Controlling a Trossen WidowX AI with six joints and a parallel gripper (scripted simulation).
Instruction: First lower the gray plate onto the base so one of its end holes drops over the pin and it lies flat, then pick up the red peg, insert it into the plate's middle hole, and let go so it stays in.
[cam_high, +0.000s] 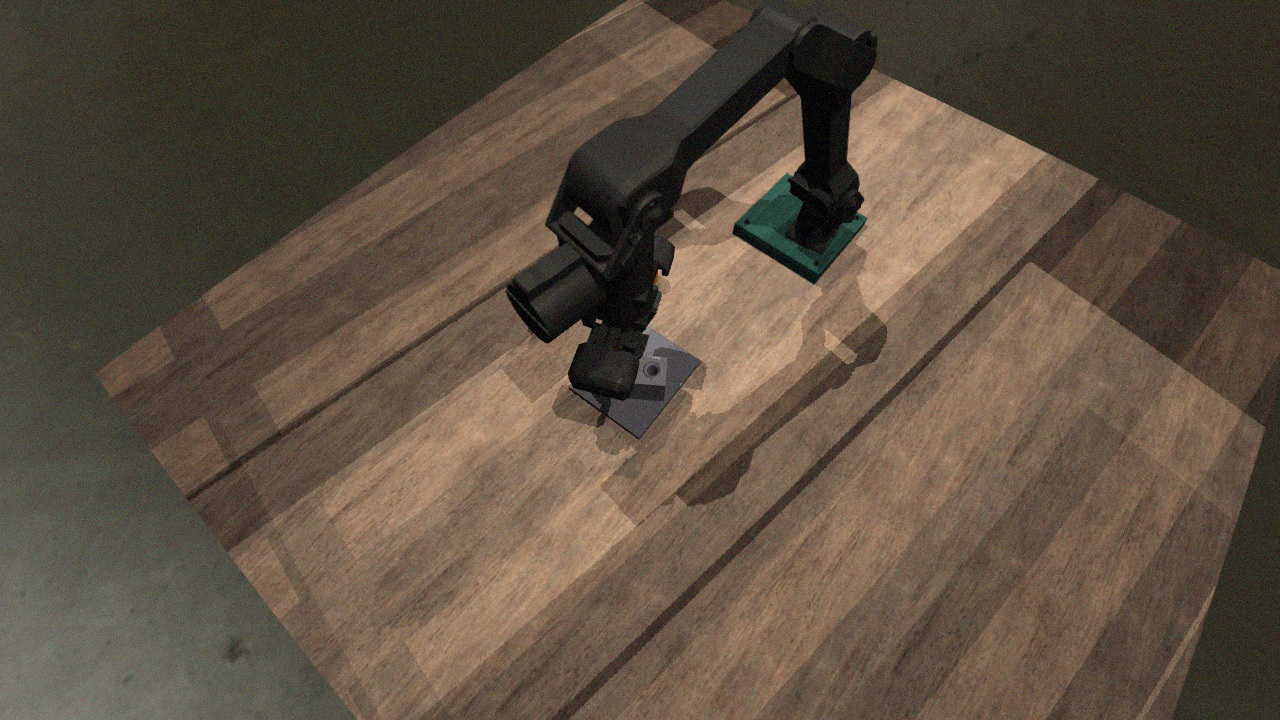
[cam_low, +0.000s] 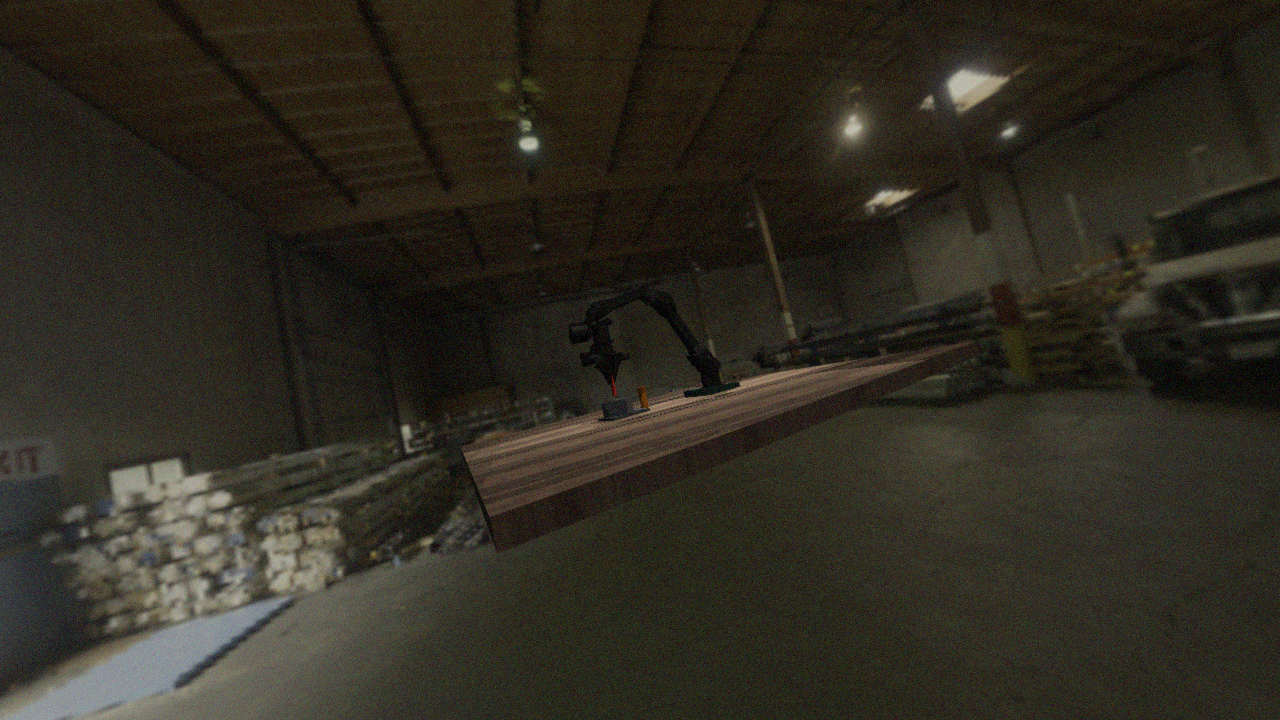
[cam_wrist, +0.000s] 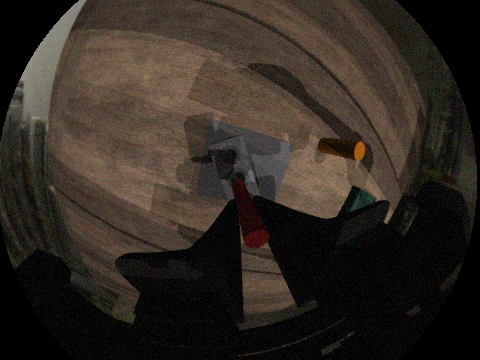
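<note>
The red peg is right at my gripper tip. From my gripper tip the other things lie so: gray base (2 cm behind, 1 cm to the left, 11 cm below); then gray plate (7 cm below); then orange cylinder (16 cm behind, 8 cm to the right, 7 cm below).
</note>
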